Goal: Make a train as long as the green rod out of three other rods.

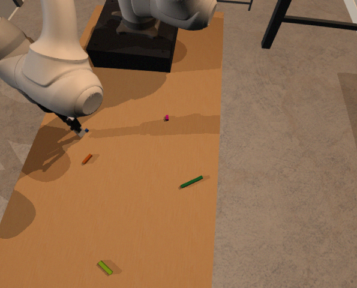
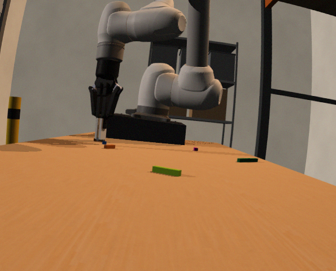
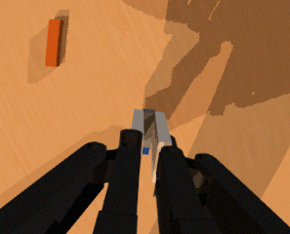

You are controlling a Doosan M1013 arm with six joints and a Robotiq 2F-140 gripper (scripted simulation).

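My gripper is now 20 mm past the blue rod, 10 mm to the right of it and 40 mm above it. Round my hand: green rod 120 mm ahead, 440 mm to the left, 40 mm below; magenta rod 120 mm behind, 310 mm to the left, 40 mm below; grey rod 30 mm below.
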